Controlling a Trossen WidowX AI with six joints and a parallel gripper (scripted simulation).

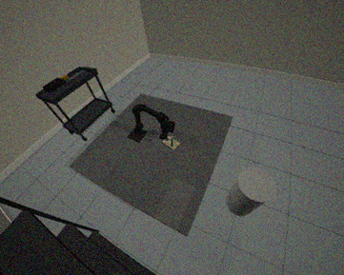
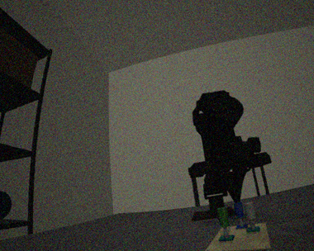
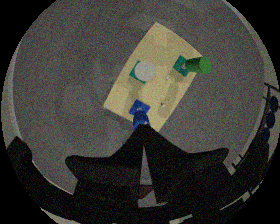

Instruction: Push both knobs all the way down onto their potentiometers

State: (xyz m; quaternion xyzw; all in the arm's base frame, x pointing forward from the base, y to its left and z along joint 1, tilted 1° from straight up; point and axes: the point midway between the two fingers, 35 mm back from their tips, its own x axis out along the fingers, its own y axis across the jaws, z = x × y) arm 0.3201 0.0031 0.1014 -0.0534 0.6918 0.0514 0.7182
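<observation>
The green knob lies 80 mm ahead of my gripper tip, 50 mm to the right of it and 10 mm below it. The rest, counted from my gripper tip: blue knob (10 mm below).
</observation>
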